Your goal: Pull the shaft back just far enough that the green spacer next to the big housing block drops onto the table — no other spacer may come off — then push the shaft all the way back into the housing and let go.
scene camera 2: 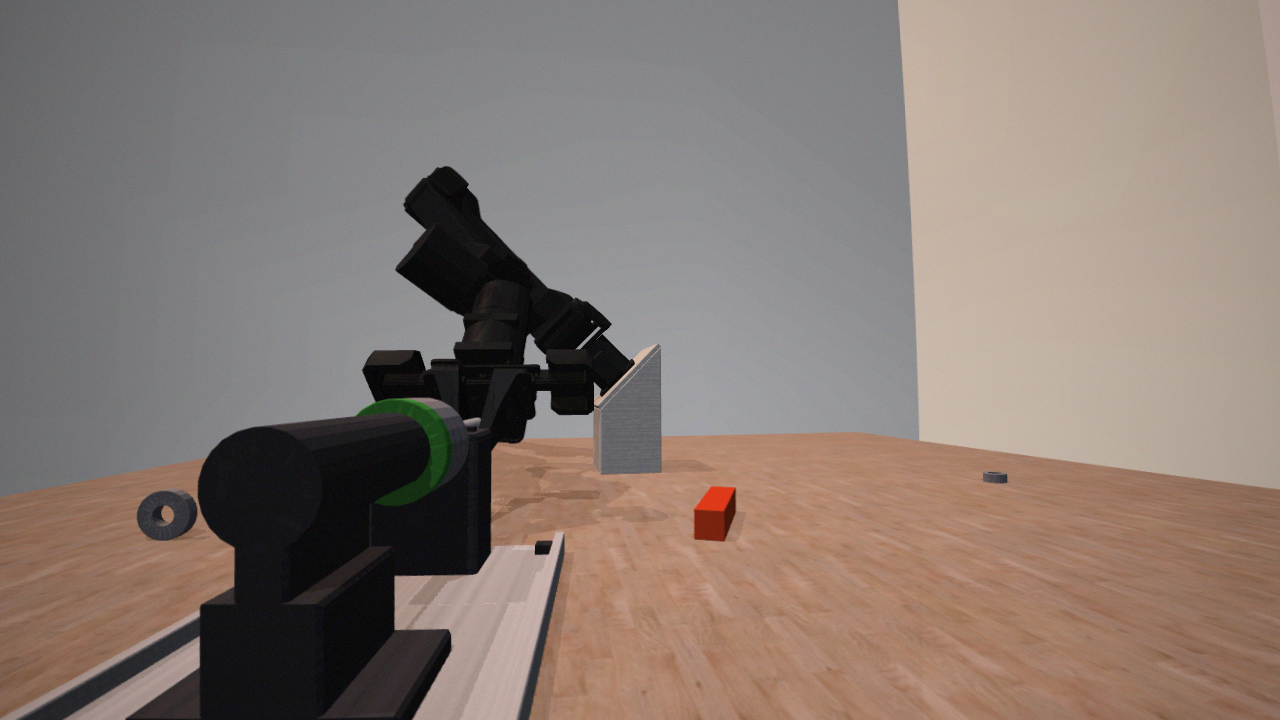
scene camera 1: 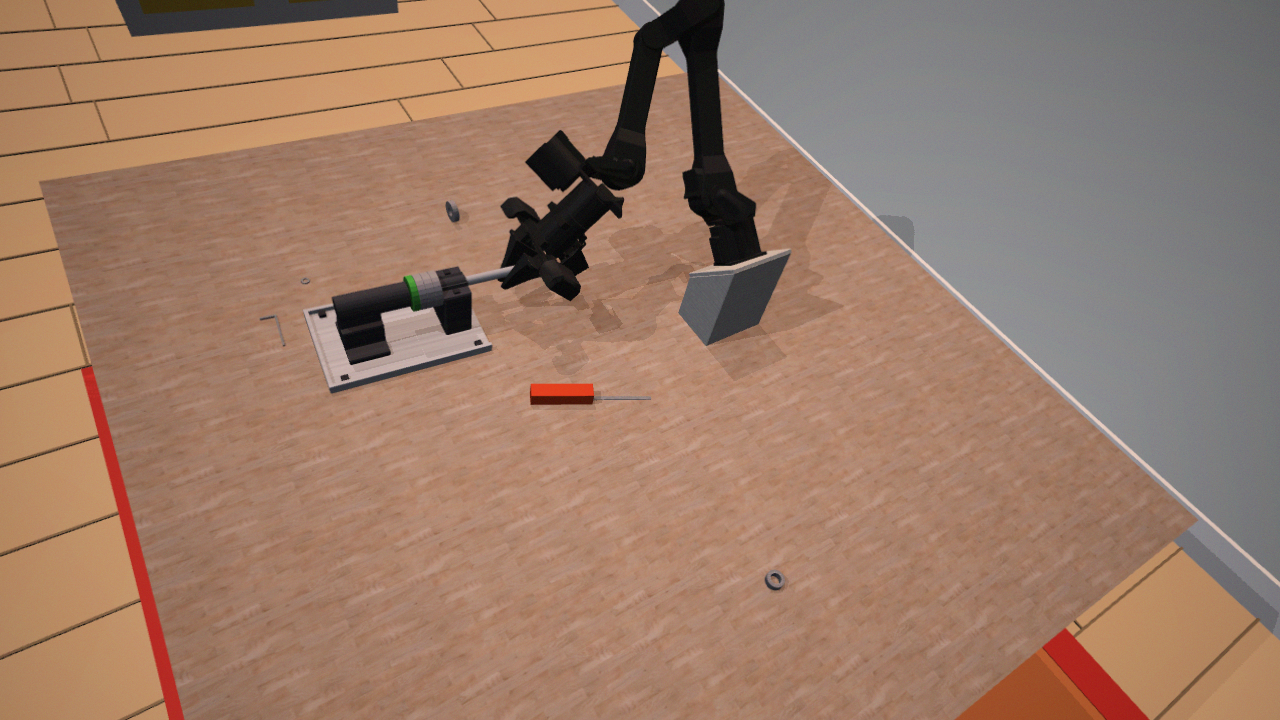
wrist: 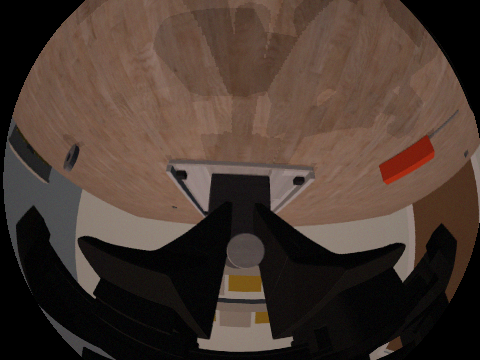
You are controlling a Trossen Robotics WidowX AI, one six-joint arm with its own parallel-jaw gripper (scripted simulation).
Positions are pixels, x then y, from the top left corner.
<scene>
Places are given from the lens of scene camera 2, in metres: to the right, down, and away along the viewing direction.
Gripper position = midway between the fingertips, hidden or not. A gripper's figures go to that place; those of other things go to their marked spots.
gripper (scene camera 2: 466, 461): -0.13, 0.07, 0.38
green spacer (scene camera 2: 441, 446): -0.10, 0.04, 0.24
</scene>
